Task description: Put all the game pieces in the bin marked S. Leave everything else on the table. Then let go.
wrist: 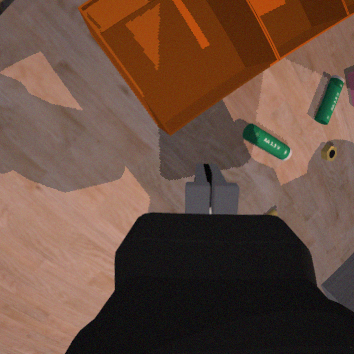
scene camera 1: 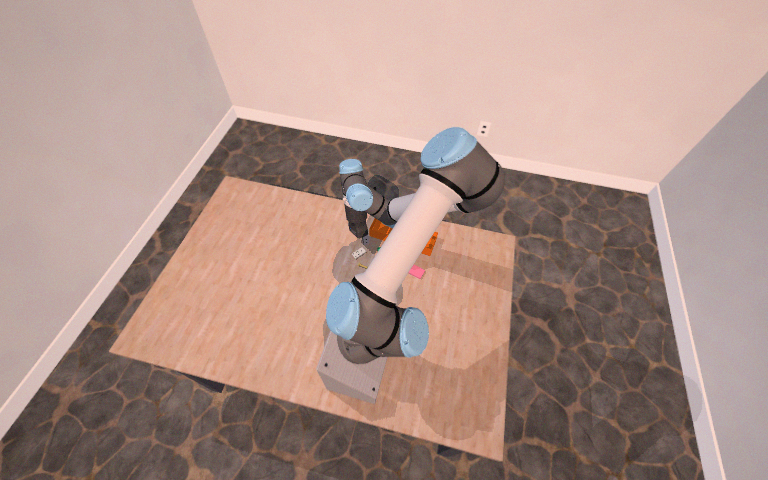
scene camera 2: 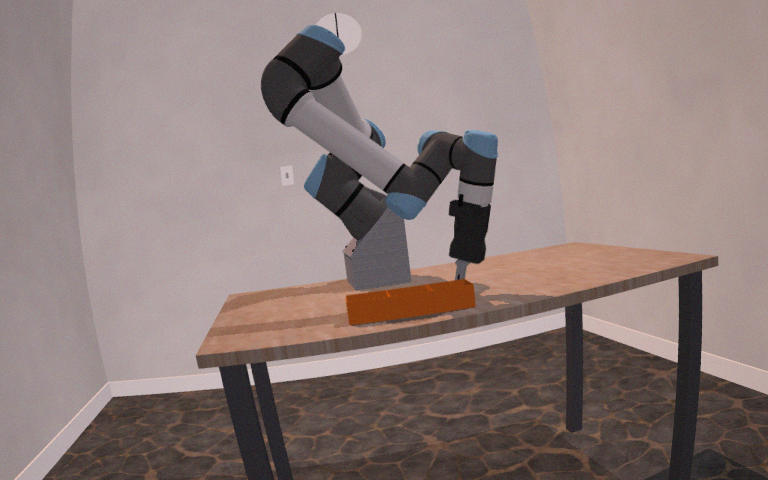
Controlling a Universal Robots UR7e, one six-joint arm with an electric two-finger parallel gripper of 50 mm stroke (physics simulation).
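Seen in the pictures: gripper, fingertip midpoint: (wrist: 205,177) (scene camera 1: 365,243); arm's base at its link origin: (scene camera 2: 374,219).
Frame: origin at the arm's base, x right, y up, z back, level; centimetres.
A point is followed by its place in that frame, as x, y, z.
Note:
A white piece with dark dots (scene camera 1: 359,253) @[-7.9, -17.4, -36.9], like a domino, lies on the table beside the fingertips in the first scene view; a white sliver shows between the finger bases in the wrist view. My gripper (scene camera 1: 365,240) @[-6.3, -16.2, -41.2] (scene camera 2: 459,277) @[-6.3, -16.2, -41.2] (wrist: 205,177) @[-6.3, -16.2, -41.2] is shut with nothing visible held, pointing down low over the table, just outside the near corner of the orange divided bin (scene camera 1: 429,244) @[18.0, -17.3, -45.7] (scene camera 2: 410,304) @[8.5, -15.6, -51.6] (wrist: 167,128) @[-5.7, -13.4, -46.4]. The letter S does not show in any view, and the contents of the bin's compartments are mostly hidden.
Two green batteries (wrist: 266,142) @[-0.6, -16.7, -38.9] (wrist: 329,100) @[7.4, -16.8, -36.4] and a brass nut (wrist: 329,152) @[4.8, -17.3, -31.5] lie right of the fingers in the wrist view. A yellowish piece (scene camera 1: 362,266) @[-5.7, -17.3, -31.6] (wrist: 272,212) @[-4.2, -17.4, -31.9] lies near the dotted piece. A pink block (scene camera 1: 416,271) @[14.4, -17.0, -32.8] (wrist: 351,89) @[12.0, -17.9, -34.0] lies farther right.

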